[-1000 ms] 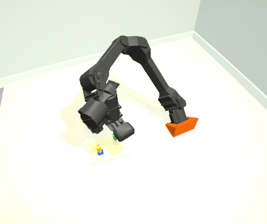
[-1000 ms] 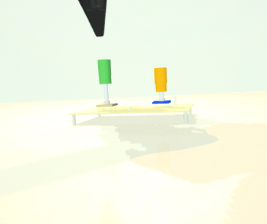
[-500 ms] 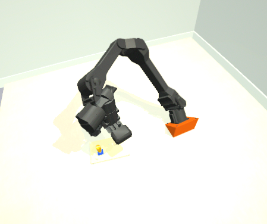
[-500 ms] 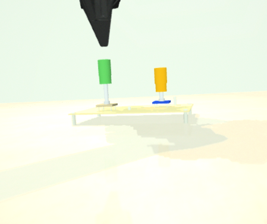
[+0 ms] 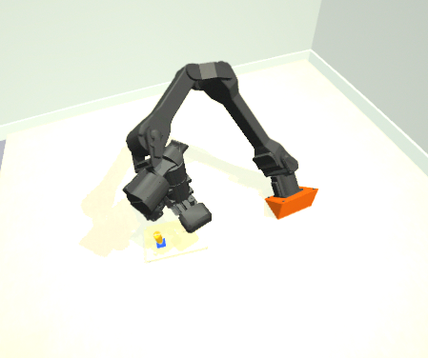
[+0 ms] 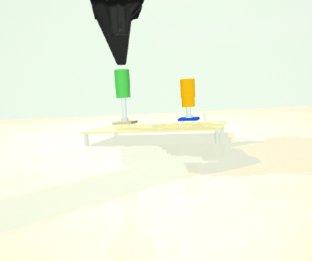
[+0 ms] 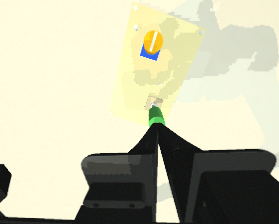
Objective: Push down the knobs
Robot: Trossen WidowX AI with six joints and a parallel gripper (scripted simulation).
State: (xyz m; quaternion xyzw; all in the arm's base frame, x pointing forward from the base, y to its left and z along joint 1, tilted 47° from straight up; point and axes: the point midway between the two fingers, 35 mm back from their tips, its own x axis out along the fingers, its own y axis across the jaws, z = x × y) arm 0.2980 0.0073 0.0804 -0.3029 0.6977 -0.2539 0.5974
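The green knob lies 20 mm below my gripper tip. From my gripper tip the other things lie so: orange knob 80 mm ahead, 10 mm to the left, 30 mm below.
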